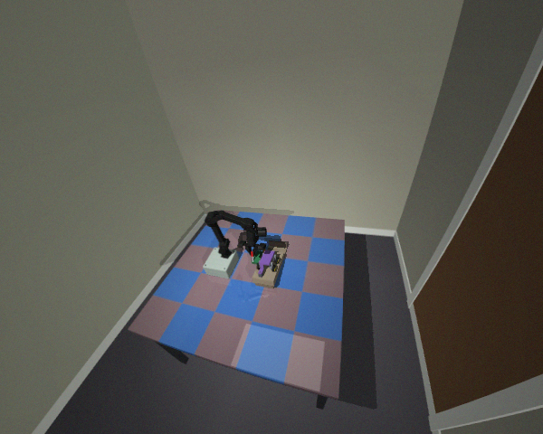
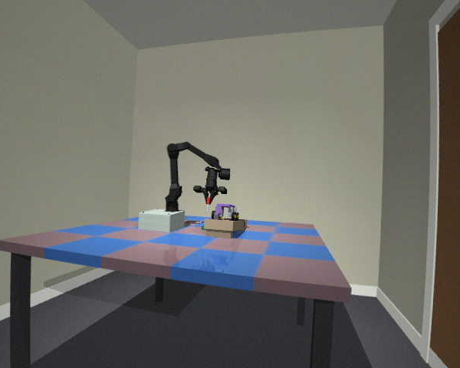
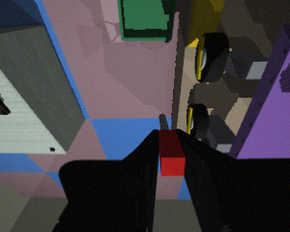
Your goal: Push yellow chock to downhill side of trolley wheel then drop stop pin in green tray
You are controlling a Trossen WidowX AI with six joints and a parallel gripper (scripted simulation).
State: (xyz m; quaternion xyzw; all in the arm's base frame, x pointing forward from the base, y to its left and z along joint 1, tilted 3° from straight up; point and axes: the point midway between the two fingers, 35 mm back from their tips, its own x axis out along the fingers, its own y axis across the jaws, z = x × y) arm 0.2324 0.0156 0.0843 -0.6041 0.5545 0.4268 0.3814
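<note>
Now: gripper tip 160 mm above the green tray, 110 mm to the right of it and 20 mm past it. Also, from my gripper tip: red-headed stop pin: right at my gripper tip; yellow chock: 90 mm to the left, 70 mm below, 30 mm ahead; trolley: 100 mm ahead, 40 mm below, 10 mm to the left.
</note>
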